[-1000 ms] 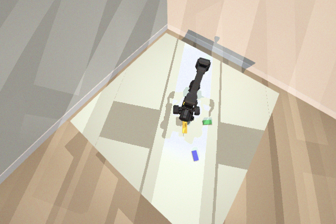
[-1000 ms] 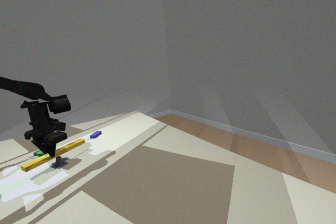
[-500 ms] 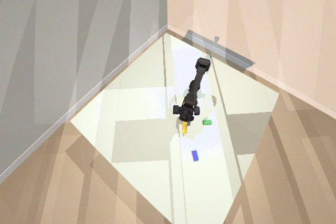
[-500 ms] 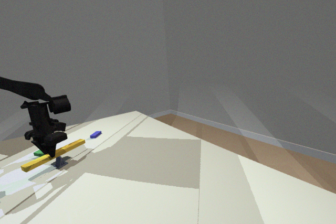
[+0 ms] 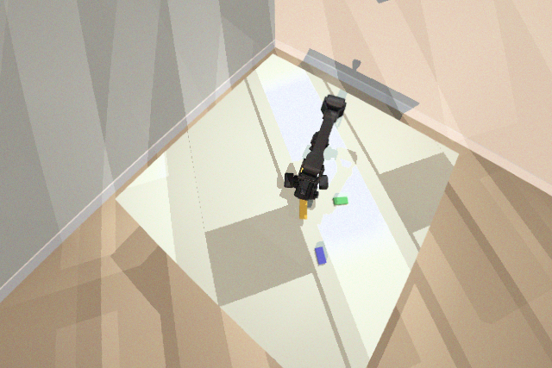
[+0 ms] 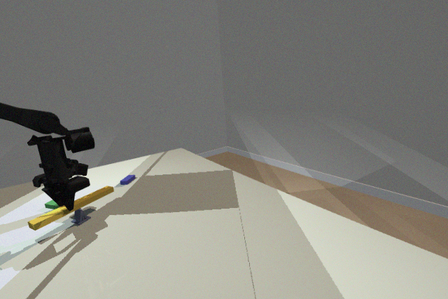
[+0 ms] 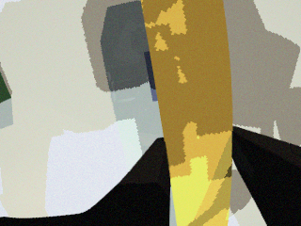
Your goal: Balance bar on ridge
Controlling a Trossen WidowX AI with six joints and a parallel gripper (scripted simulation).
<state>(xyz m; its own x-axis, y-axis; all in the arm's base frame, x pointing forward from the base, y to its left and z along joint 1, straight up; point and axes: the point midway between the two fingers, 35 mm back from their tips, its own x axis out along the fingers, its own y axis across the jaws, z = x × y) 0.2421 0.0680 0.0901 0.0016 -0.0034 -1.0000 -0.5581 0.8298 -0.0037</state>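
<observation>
My gripper tip is 2 cm short of the long yellow bar and 2 cm to the right of it. The rest, counted from my gripper tip: green block (6 cm behind, 18 cm to the left, 5 cm below); then blue block (20 cm ahead, 23 cm to the left, 5 cm below).
</observation>
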